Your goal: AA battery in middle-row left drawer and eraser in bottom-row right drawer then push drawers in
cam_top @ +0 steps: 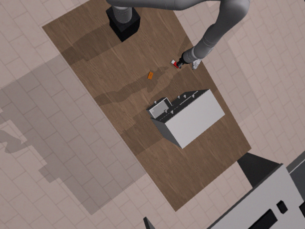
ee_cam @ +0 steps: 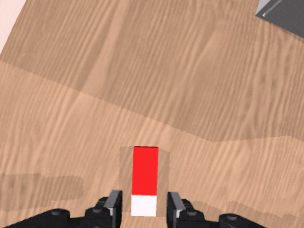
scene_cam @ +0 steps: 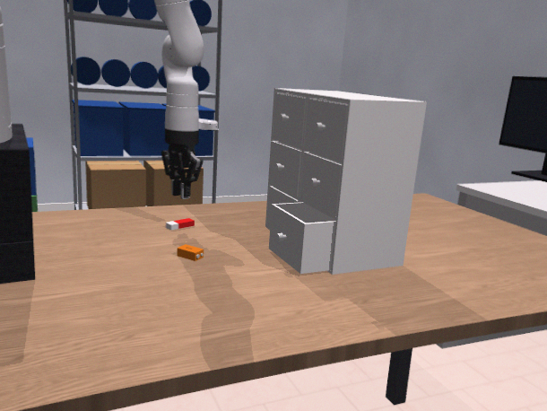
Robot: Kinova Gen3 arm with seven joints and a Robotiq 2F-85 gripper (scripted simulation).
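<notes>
The eraser lies 90 mm below my hand and 10 mm behind it. Round my hand: AA battery 260 mm ahead, 160 mm to the right, 30 mm above; orange battery 200 mm to the right, 80 mm below, 30 mm behind.
</notes>
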